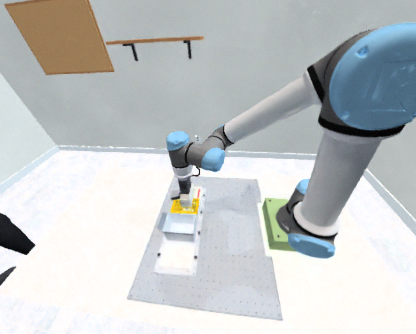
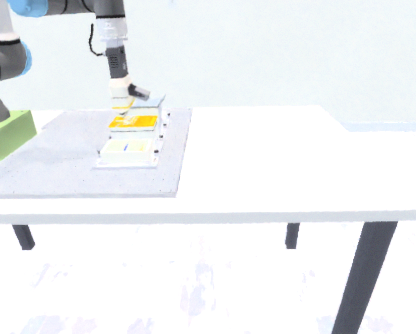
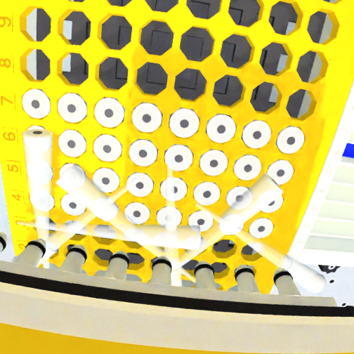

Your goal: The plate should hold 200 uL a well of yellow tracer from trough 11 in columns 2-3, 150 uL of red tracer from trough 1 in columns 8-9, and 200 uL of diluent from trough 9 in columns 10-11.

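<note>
My eight-channel head (image 1: 185,202) (image 2: 122,109) (image 3: 162,265) is low over the low-numbered end of the yellow tip rack (image 2: 145,121) (image 3: 330,75). Its nozzles are bare, with no tips on them. White tips fill most of rows 4 to 7. The holes in rows 8 and 9, and those that show in rows 2 and 3, are empty. Several loose tips (image 3: 112,215) lie crossed over the rack, close to the nozzles. The trough reservoir (image 2: 106,151) (image 3: 327,215) stands beside the rack, with a blue stripe showing. A pale rectangle (image 1: 177,255) may be the plate; its wells cannot be made out.
An open bluish-grey bin (image 1: 180,225) (image 2: 155,102) stands on the other side of the rack, with raised walls. The labware stands along one side of the grey perforated board (image 1: 235,280) (image 2: 60,175). The arm's base is on a green block (image 1: 275,230) (image 2: 20,130).
</note>
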